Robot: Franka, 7 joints.
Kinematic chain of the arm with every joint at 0, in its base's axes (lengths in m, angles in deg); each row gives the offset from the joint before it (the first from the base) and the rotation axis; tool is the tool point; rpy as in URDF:
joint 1: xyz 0 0 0.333 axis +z
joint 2: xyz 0 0 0 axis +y
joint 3: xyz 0 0 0.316 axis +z
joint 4: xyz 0.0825 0 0 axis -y
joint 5: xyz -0.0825 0 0.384 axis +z
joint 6: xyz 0 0 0 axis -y
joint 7: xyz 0.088 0 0 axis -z
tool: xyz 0 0 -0.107 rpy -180 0 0
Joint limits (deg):
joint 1: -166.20..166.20
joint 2: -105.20..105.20
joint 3: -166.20..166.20
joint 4: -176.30..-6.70
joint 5: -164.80..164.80
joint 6: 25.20..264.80
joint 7: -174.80..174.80
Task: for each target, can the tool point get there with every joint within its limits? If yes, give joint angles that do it. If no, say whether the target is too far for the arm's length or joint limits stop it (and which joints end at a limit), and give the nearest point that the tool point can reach.
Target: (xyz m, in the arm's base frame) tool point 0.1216 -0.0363 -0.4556
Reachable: no: joint limits stop it (at a limit: joint 2) | nearest point 0.1481 -0.0442 -0.3449 | short by 0.114 m
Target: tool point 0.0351 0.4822 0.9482
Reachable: yes | joints 62.56 1.93 31.66 -52.34 -42.43 101.08 109.14
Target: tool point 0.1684 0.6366 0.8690
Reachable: yes | joints 92.68 37.46 -53.25 -26.81 43.37 128.56 60.97
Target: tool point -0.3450 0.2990 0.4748
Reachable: yes | joints -122.62 62.46 -104.60 -150.38 19.14 195.69 106.76
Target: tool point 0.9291 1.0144 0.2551
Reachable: no: too far | nearest point 0.5785 0.6316 0.2845 | short by 0.520 m
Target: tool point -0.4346 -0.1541 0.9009
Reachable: yes | joints -65.85 30.33 -117.09 -77.02 116.39 177.51 -29.31
